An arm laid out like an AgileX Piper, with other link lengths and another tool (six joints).
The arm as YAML. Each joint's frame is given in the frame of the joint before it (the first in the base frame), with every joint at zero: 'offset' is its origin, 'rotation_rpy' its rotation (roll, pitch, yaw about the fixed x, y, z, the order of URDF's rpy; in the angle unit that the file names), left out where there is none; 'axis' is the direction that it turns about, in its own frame. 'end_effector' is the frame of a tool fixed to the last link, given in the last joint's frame.
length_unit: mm
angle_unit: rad
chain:
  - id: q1
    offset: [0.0, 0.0, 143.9]
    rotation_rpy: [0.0, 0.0, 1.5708]
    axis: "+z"
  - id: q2
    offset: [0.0, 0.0, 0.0]
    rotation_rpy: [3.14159, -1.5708, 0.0]
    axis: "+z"
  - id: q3
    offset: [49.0, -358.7, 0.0]
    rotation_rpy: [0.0, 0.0, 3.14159]
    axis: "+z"
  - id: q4
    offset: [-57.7, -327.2, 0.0]
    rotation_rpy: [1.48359, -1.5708, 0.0]
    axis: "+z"
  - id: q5
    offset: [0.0, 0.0, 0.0]
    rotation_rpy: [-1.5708, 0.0, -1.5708]
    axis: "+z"
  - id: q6
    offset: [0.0, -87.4, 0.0]
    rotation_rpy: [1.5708, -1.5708, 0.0]
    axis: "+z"
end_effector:
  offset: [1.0, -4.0, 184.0]
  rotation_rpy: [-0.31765, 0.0, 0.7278]
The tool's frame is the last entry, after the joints.
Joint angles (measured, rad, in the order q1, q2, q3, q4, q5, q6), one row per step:
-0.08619 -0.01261 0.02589 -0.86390 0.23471 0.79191
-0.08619 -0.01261 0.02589 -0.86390 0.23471 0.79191
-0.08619 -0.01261 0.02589 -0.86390 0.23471 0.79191
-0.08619 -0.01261 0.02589 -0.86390 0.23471 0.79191
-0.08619 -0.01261 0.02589 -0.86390 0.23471 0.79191
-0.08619 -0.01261 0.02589 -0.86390 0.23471 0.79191
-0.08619 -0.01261 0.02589 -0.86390 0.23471 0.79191
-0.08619 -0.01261 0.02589 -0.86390 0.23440 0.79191
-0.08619 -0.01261 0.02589 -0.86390 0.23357 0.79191
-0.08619 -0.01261 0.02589 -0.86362 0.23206 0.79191
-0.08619 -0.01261 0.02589 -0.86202 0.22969 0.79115
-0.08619 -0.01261 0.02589 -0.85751 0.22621 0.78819
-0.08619 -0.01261 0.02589 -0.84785 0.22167 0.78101
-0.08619 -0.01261 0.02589 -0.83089 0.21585 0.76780
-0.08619 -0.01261 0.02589 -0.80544 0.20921 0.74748
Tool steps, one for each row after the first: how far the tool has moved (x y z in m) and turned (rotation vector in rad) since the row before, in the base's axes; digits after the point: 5 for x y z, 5 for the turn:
0.00000 0.00000 0.00000 0.00000 0.00000 0.00000
0.00000 0.00000 0.00000 0.00000 0.00000 0.00000
0.00000 0.00000 0.00000 0.00000 0.00000 0.00000
0.00000 0.00000 0.00000 0.00000 0.00000 0.00000
0.00000 0.00000 0.00000 0.00000 0.00000 0.00000
0.00000 0.00000 0.00000 0.00000 0.00000 0.00000
0.00002 0.00006 0.00005 -0.00003 -0.00020 0.00024
0.00006 0.00016 0.00015 -0.00009 -0.00053 0.00063
0.00011 0.00031 0.00025 0.00011 -0.00099 0.00117
0.00017 0.00053 0.00034 0.00059 -0.00147 0.00197
0.00026 0.00086 0.00041 0.00124 -0.00188 0.00319
0.00036 0.00127 0.00037 0.00216 -0.00198 0.00465
0.00048 0.00179 0.00031 0.00343 -0.00206 0.00653
0.00056 0.00226 0.00017 0.00486 -0.00184 0.00817

